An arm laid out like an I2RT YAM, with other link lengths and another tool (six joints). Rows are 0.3 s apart.
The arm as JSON. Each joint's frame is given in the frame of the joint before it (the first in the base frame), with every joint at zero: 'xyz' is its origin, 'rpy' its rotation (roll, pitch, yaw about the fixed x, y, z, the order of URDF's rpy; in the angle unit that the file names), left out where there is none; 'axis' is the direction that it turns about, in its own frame. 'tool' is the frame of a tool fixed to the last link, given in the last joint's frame.
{
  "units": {
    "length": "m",
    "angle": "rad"
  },
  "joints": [
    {
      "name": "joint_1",
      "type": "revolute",
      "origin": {
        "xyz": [
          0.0,
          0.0,
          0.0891
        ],
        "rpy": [
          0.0,
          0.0,
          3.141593
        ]
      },
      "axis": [
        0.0,
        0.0,
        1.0
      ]
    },
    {
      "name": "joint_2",
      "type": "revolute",
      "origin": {
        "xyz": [
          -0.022,
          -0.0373,
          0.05
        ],
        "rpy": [
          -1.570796,
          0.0,
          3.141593
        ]
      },
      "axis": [
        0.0,
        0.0,
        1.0
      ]
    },
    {
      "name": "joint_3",
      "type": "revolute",
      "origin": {
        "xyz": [
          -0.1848,
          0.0,
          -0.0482
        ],
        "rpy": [
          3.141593,
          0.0,
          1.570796
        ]
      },
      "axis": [
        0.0,
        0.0,
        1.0
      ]
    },
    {
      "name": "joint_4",
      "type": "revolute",
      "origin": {
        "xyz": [
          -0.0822,
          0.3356,
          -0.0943
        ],
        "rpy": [
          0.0,
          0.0,
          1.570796
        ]
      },
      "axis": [
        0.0,
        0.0,
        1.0
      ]
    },
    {
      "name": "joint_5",
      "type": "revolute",
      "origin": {
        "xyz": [
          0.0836,
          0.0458,
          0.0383
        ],
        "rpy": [
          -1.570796,
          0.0,
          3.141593
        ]
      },
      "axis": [
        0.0,
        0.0,
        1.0
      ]
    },
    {
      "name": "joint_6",
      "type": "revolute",
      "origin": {
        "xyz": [
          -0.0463,
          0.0,
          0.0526
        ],
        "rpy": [
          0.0,
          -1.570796,
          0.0
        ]
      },
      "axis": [
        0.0,
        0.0,
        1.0
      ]
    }
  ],
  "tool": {
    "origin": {
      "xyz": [
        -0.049,
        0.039,
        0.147
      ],
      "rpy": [
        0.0,
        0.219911,
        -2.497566
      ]
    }
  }
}
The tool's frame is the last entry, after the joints.
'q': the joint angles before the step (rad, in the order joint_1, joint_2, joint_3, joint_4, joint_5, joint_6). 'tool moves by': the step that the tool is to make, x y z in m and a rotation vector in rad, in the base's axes. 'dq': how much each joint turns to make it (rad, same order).
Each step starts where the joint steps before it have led.
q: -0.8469, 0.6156, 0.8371, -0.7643, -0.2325, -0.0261
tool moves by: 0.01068, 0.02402, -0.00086, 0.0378, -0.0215, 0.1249
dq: 0.0015, 0.0141, 0.0047, -0.0138, -0.1266, -0.0313
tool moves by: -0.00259, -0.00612, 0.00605, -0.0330, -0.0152, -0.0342
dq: 0.0010, -0.0266, -0.0178, 0.0293, 0.0355, 0.0099
